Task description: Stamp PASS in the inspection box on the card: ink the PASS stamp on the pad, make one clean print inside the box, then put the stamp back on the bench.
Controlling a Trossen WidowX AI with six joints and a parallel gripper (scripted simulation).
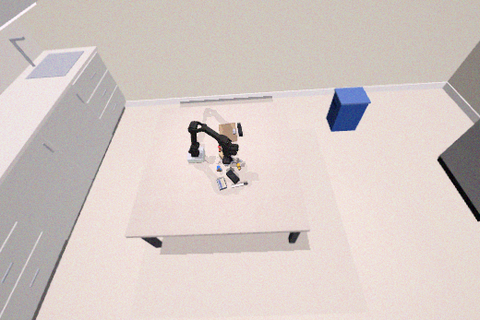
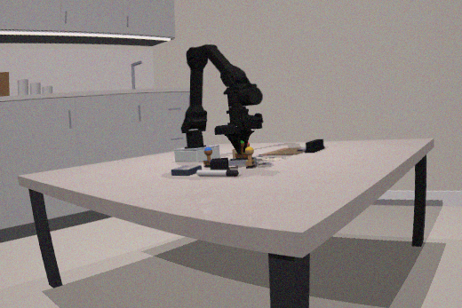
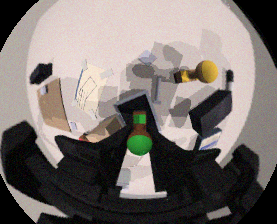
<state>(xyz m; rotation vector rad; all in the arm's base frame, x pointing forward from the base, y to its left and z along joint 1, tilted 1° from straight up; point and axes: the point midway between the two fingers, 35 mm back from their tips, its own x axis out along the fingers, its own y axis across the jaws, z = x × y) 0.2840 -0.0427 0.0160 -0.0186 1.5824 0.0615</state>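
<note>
Right now my gripper tip is right at the green-knobbed stamp. The rest, counted from my gripper tip: ink pad (30 mm below); then blue-knobbed stamp (90 mm to the right, 70 mm behind, 20 mm below); then yellow-knobbed stamp (90 mm ahead, 70 mm to the right, 20 mm below).
</note>
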